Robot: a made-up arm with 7 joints. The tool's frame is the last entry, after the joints. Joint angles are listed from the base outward. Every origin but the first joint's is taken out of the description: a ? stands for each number. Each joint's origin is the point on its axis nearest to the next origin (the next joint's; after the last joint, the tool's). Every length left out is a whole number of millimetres.
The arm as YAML. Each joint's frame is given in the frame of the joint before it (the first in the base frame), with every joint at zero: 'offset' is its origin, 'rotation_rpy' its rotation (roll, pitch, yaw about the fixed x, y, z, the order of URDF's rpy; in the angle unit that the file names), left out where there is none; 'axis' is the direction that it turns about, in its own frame. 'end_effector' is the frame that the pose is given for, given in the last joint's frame.
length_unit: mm
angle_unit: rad
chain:
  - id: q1
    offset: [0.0, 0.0, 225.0]
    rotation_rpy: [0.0, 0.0, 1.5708]
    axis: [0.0, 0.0, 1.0]
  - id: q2
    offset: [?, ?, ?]
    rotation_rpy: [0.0, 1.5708, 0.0]
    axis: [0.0, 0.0, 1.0]
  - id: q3
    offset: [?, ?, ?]
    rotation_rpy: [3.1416, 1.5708, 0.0]
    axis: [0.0, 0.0, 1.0]
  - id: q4
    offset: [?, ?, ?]
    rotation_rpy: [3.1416, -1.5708, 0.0]
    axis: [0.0, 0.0, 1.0]
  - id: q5
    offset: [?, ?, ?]
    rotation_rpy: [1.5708, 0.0, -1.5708]
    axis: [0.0, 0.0, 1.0]
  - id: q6
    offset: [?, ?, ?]
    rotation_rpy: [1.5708, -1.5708, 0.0]
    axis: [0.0, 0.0, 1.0]
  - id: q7
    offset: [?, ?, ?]
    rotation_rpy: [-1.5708, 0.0, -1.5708]
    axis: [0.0, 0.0, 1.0]
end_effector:
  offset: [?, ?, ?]
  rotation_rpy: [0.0, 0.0, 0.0]
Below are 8 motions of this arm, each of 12 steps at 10 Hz.
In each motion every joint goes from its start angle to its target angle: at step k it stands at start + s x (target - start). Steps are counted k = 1, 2, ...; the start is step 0. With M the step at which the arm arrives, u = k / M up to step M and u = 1 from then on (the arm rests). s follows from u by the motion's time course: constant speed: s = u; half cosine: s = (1 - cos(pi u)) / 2; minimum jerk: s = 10 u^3 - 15 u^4 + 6 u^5.
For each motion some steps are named. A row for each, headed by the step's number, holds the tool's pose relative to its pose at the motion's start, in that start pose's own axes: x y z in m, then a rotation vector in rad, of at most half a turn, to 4 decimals.
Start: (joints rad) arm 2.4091 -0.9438 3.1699 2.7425 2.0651 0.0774 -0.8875
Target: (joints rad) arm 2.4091 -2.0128 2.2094 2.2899 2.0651 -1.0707 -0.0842
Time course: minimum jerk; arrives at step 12
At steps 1, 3, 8, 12:
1: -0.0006 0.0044 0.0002 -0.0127 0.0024 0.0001
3: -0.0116 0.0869 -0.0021 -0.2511 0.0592 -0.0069
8: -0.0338 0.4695 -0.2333 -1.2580 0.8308 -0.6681
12: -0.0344 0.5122 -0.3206 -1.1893 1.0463 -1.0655

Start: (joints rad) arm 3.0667 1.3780 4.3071 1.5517 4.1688 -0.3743 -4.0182
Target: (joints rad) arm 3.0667 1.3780 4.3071 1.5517 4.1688 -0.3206 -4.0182
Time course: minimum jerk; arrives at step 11
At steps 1, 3, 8, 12:
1: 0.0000 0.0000 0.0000 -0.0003 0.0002 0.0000
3: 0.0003 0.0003 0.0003 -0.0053 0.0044 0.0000
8: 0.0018 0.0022 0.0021 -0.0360 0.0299 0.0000
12: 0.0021 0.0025 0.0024 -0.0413 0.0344 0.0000

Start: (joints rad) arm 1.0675 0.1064 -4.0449 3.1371 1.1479 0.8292 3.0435
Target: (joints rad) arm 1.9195 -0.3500 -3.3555 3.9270 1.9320 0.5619 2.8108
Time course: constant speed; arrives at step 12
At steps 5, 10, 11, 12:
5: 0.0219 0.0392 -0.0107 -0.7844 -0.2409 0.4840
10: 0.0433 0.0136 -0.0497 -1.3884 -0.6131 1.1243
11: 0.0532 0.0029 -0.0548 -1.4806 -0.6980 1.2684
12: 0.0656 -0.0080 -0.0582 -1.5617 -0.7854 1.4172

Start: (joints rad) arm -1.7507 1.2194 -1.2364 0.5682 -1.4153 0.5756 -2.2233
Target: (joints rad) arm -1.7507 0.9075 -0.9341 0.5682 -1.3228 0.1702 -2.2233
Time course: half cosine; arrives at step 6
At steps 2, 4, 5, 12:
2: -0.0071 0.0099 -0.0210 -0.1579 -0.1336 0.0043
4: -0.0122 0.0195 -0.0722 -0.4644 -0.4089 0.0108
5: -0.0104 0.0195 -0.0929 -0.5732 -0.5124 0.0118
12: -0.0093 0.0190 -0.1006 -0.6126 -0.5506 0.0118

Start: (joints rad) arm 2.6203 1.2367 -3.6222 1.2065 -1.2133 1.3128 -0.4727
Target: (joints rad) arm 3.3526 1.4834 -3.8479 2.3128 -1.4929 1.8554 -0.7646
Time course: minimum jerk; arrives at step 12
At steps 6, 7, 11, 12:
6: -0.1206 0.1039 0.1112 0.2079 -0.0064 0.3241
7: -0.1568 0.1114 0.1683 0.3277 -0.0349 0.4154
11: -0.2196 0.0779 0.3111 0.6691 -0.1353 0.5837
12: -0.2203 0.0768 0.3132 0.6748 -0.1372 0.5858

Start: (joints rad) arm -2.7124 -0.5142 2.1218 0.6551 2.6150 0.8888 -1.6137
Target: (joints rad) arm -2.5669 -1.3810 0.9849 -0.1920 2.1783 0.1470 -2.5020
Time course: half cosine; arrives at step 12
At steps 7, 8, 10, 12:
7: -0.0370 0.0958 -0.2129 -1.4016 -0.1470 -0.5321
8: -0.0629 0.0856 -0.2465 -1.6184 -0.2070 -0.5388
10: -0.1141 0.0701 -0.2811 -1.8893 -0.3059 -0.4856
12: -0.1354 0.0665 -0.2885 -1.9674 -0.3430 -0.4504

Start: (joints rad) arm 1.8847 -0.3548 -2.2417 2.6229 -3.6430 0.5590 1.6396
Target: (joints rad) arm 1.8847 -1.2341 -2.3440 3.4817 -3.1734 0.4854 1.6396
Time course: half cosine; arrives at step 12
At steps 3, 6, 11, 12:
3: -0.0556 -0.0348 -0.0204 0.0043 -0.1435 0.0286
6: -0.1750 -0.1074 -0.1041 -0.0025 -0.4618 0.0558
11: -0.2863 -0.1627 -0.2703 -0.0489 -0.8059 0.0103
12: -0.2889 -0.1635 -0.2767 -0.0512 -0.8157 0.0073

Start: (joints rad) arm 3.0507 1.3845 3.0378 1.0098 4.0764 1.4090 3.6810
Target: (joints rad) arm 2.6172 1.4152 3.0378 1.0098 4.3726 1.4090 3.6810
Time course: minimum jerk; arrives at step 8
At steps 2, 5, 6, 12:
2: 0.0003 -0.0060 -0.0052 0.0149 0.0249 -0.0114
5: -0.0010 -0.0378 -0.0423 0.1115 0.1746 -0.0603
6: -0.0024 -0.0450 -0.0540 0.1403 0.2155 -0.0680
12: -0.0034 -0.0489 -0.0614 0.1581 0.2398 -0.0715

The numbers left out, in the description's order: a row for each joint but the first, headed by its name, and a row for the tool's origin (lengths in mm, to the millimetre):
q2: 0.0 0.0 0.0
q3: -332.0 0.0 0.0
q4: 0.0 41.0 0.0
q5: -258.0 -58.0 0.0
q6: 0.0 0.0 0.0
q7: 60.0 -47.0 0.0
tool: 0.0 0.0 0.0

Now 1 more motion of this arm.
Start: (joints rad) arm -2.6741 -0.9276 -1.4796 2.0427 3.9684 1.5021 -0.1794
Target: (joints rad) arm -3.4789 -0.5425 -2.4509 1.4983 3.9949 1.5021 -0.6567
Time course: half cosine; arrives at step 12
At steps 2, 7, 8, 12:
2: -0.0167 -0.0012 0.0148 -0.0505 -0.0700 -0.0841
7: -0.2488 -0.0134 0.1330 -0.1333 -0.8046 -0.8062
8: -0.3202 -0.0142 0.1418 -0.0630 -0.9806 -0.9471
12: -0.4798 -0.0152 0.1209 0.1901 -1.3412 -1.1937

